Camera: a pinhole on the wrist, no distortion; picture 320 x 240 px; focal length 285.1 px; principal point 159.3 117.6 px. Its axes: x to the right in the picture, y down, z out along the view. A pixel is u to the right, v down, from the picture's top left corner.
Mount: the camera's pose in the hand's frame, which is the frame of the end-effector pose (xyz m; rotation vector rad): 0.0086 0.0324 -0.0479 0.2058 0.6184 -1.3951
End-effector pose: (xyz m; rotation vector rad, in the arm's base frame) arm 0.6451 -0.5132 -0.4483 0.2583 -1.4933 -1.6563
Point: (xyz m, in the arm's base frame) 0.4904 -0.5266 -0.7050
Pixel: outside the picture
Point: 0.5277 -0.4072 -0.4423
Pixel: 94 22
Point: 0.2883 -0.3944 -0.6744
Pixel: 266 52
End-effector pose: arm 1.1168 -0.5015 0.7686 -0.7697 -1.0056 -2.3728
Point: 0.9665 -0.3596 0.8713
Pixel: 222 197
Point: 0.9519 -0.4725 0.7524
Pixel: outside the picture
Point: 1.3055 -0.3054 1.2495
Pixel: outside the picture
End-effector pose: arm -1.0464 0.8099 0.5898 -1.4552 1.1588 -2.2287
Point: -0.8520 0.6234 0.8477
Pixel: 119 164
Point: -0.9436 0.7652 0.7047
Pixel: 161 95
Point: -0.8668 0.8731 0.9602
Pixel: 299 109
